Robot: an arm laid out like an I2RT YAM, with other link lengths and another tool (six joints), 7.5 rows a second.
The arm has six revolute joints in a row. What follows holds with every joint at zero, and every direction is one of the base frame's.
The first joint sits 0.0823 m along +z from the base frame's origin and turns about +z.
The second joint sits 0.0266 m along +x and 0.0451 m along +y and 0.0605 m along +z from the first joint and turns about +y.
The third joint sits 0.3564 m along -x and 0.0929 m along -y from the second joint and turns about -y.
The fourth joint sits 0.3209 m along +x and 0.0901 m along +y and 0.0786 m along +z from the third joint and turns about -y.
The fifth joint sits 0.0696 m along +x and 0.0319 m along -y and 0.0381 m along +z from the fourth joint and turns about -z.
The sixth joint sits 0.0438 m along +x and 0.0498 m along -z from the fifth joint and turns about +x.
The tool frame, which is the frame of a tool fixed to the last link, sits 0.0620 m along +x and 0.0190 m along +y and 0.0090 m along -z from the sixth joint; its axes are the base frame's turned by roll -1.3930, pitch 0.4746 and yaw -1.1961 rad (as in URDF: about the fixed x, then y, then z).
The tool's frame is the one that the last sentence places.
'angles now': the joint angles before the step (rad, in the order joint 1, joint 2, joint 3, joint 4, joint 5, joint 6). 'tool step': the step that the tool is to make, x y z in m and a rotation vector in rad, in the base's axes. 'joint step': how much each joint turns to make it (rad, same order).
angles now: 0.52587 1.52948 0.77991 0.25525 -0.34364 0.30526
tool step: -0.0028 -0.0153 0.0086 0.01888 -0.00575 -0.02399
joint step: -0.03051 -0.04687 -0.02348 -0.00585 -0.01214 0.00962
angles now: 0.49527 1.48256 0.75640 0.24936 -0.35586 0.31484
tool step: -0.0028 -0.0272 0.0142 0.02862 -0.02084 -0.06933
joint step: -0.05412 -0.08006 -0.03900 -0.00176 0.00653 0.02258
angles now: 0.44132 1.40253 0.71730 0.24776 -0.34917 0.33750
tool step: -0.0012 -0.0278 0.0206 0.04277 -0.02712 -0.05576
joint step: -0.06846 -0.07926 -0.01844 -0.01104 -0.02306 0.02250
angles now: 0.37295 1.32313 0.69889 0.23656 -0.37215 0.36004
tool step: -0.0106 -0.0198 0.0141 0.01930 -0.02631 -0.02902
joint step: -0.04341 -0.08068 -0.02534 -0.02270 -0.01669 0.00348
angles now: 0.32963 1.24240 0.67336 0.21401 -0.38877 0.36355
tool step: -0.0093 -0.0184 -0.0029 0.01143 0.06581 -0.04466
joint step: -0.04348 -0.05026 -0.02097 -0.07645 -0.01029 0.03150
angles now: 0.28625 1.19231 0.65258 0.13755 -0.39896 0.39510
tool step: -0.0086 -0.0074 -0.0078 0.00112 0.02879 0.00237
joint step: -0.01994 -0.02390 -0.02790 -0.02376 -0.02402 -0.00093
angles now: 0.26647 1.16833 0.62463 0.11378 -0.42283 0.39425
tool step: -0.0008 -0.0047 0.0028 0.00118 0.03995 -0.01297
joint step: -0.01446 -0.00769 0.01803 -0.05967 -0.00626 0.01057
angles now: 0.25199 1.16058 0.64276 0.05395 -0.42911 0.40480
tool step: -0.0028 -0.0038 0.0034 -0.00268 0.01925 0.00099
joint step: -0.01228 -0.01271 0.01173 -0.04572 -0.01276 -0.00464
